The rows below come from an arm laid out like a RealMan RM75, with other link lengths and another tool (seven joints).
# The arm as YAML. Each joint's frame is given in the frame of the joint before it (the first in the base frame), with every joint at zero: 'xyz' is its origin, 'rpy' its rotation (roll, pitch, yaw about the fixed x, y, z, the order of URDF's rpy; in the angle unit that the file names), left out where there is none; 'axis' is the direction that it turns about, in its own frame. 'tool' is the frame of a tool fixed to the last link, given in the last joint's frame.
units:
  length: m
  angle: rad
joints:
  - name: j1
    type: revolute
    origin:
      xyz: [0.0, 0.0, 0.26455]
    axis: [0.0, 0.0, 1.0]
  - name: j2
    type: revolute
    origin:
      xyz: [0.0, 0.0, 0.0]
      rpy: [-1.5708, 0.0, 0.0]
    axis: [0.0, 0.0, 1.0]
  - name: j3
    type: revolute
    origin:
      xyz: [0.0, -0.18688, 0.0]
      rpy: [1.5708, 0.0, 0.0]
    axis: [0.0, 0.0, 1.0]
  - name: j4
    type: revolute
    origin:
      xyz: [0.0, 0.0, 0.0]
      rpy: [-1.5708, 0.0, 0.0]
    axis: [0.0, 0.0, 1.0]
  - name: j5
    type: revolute
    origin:
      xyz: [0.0, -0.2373, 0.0]
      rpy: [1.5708, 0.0, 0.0]
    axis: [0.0, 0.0, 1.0]
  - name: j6
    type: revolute
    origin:
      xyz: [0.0, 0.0, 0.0]
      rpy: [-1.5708, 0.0, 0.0]
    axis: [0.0, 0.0, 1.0]
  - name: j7
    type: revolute
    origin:
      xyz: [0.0, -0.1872, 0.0]
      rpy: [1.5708, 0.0, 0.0]
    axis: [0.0, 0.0, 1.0]
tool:
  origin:
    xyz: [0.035, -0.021, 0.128]
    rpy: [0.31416, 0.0, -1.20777]
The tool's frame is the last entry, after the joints.
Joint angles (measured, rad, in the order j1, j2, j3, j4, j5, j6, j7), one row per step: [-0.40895, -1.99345, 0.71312, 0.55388, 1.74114, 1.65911, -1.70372]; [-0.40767, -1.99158, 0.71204, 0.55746, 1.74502, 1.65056, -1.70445]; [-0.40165, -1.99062, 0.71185, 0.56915, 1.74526, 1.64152, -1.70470]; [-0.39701, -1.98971, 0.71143, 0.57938, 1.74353, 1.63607, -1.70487]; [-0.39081, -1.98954, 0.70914, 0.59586, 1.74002, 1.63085, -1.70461]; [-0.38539, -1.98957, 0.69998, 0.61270, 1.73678, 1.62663, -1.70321]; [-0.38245, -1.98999, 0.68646, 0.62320, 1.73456, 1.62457, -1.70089]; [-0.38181, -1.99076, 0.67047, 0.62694, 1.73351, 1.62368, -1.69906]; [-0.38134, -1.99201, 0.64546, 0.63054, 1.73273, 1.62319, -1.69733]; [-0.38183, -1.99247, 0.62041, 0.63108, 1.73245, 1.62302, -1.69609]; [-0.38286, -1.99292, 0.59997, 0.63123, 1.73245, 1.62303, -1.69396]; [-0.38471, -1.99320, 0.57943, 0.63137, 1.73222, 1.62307, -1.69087]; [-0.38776, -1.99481, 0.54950, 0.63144, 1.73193, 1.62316, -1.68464]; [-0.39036, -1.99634, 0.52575, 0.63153, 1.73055, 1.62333, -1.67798]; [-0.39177, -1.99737, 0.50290, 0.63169, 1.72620, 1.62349, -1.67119]
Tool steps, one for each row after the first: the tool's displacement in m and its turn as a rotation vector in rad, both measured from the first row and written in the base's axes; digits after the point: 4 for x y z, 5 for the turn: [-0.0033, 0.0019, 0.0007, 0.00475, 0.01020, 0.00606]; [-0.0072, 0.0043, 0.0033, 0.01599, 0.02261, 0.01161]; [-0.0095, 0.0063, 0.0062, 0.02622, 0.03085, 0.01418]; [-0.0114, 0.0091, 0.0111, 0.04250, 0.04027, 0.01487]; [-0.0132, 0.0128, 0.0180, 0.06448, 0.04763, 0.01605]; [-0.0145, 0.0160, 0.0246, 0.08512, 0.04961, 0.01841]; [-0.0156, 0.0188, 0.0302, 0.10233, 0.04647, 0.02325]; [-0.0174, 0.0226, 0.0383, 0.12635, 0.03987, 0.03191]; [-0.0194, 0.0259, 0.0459, 0.14826, 0.03208, 0.04159]; [-0.0208, 0.0285, 0.0521, 0.16628, 0.02610, 0.04818]; [-0.0218, 0.0312, 0.0584, 0.18509, 0.02051, 0.05334]; [-0.0230, 0.0348, 0.0673, 0.21274, 0.01212, 0.05959]; [-0.0237, 0.0376, 0.0746, 0.23625, 0.00539, 0.06322]; [-0.0247, 0.0402, 0.0826, 0.26154, -0.00221, 0.06741]
